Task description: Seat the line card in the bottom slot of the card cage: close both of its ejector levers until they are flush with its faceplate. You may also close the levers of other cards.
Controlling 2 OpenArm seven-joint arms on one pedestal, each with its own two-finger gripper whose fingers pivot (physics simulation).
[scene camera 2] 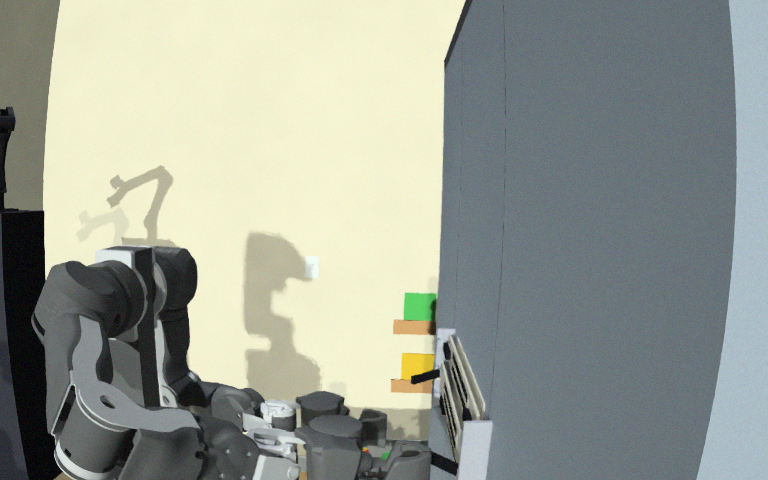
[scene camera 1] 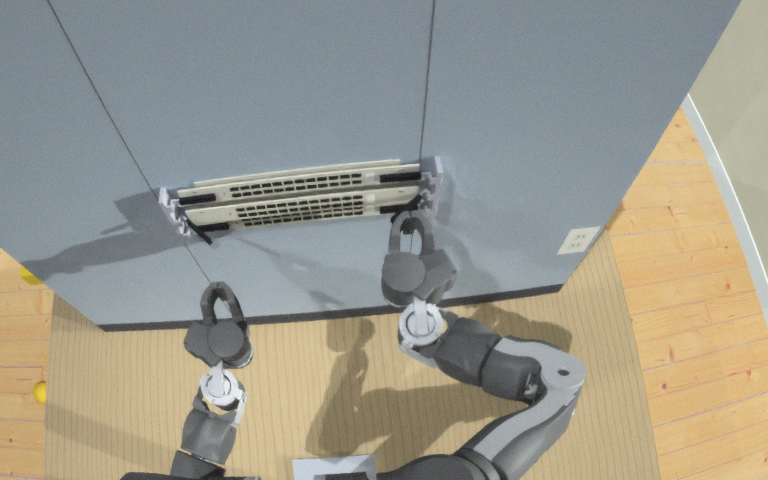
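Note:
The card cage holds stacked cream line cards. The bottom card has black ejector levers at both ends. Its left lever stands out at an angle from the faceplate. Its right lever also stands out at an angle, partly hidden in scene camera 1 by my right fingertips. My right gripper is shut and empty, its tips at that lever; contact is unclear. My left gripper is shut and empty, apart from the cage and below its left end.
The upper card has black levers lying along its faceplate. The cage is mounted on a large grey-blue panel. A wall outlet is at the panel's lower right. Shelves with a green block and a yellow block stand behind.

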